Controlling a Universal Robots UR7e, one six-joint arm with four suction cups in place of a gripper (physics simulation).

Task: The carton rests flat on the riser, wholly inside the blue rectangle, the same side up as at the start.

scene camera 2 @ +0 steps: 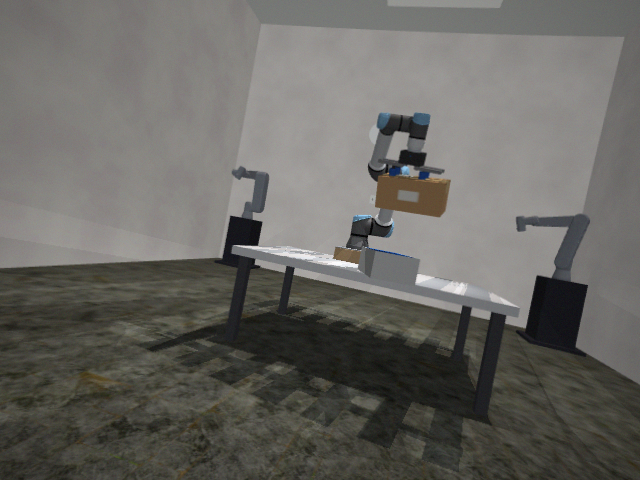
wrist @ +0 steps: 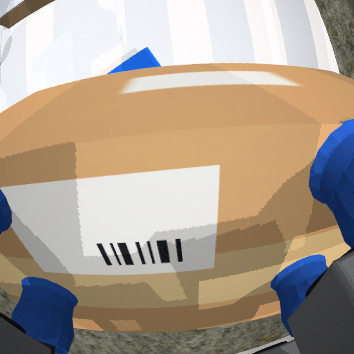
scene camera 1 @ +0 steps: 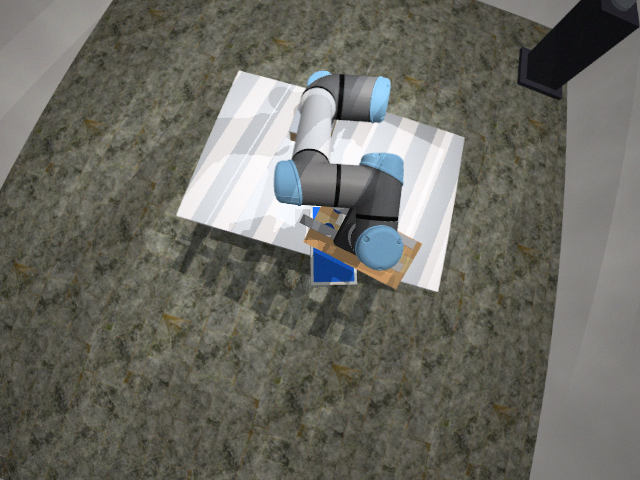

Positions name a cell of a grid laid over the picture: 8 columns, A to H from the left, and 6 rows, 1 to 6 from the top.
Labels:
brown carton: scene camera 2 F3; wrist D4; scene camera 1 E4

